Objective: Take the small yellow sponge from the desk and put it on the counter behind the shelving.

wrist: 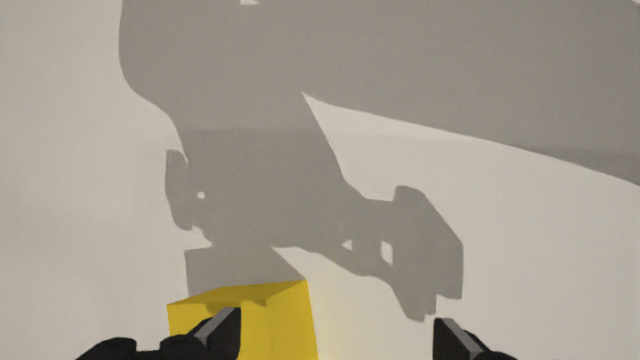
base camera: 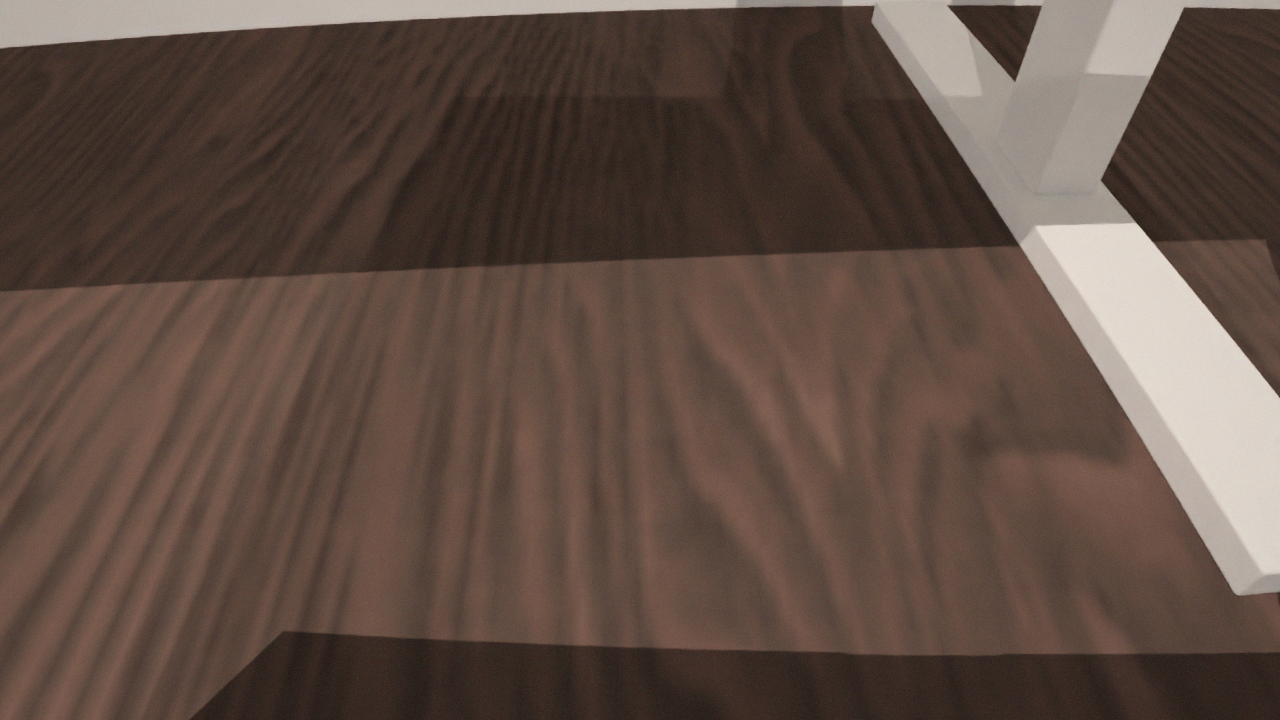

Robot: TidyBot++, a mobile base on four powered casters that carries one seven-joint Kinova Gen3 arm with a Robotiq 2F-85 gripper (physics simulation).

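Frame: origin at the arm's base, x ahead, y left, z up, level; metres.
Seen in the pictures: gripper, fingertip midpoint: [wrist: 335, 335].
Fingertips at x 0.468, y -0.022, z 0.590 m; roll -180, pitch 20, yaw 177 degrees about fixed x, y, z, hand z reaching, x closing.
Note:
A point is followed by its place in that frame.
The yellow sponge [wrist: 285, 320] {x 0.497, y -0.023, z 0.584 m} is at the bottom of the wrist view, left of the middle, on the pale desk top [wrist: 550, 250] {x 0.377, y -0.058, z 0.554 m}. Its lower part is cut off by the view's edge. My gripper [wrist: 335, 335] {x 0.468, y -0.022, z 0.590 m} is open and empty. Its left fingertip overlaps the sponge in the view, and its right fingertip is to the right of the sponge, over the pale surface. The sponge's right edge shows between the two fingertips. The height of the fingertips above the desk is hard to tell. The counter and the shelving do not show in either view.
In the base camera view, a white foot bar [base camera: 1154, 358] with an upright white leg [base camera: 1069, 116] {x 0.573, y -0.269, z -0.306 m} stands on the dark wood floor [base camera: 537, 402] {x 0.382, y 0.088, z -0.396 m} at the right. A pale wall [base camera: 268, 10] {x 0.963, y 0.495, z -0.376 m} runs along the top. The arm's shadow falls across the desk top in the wrist view.

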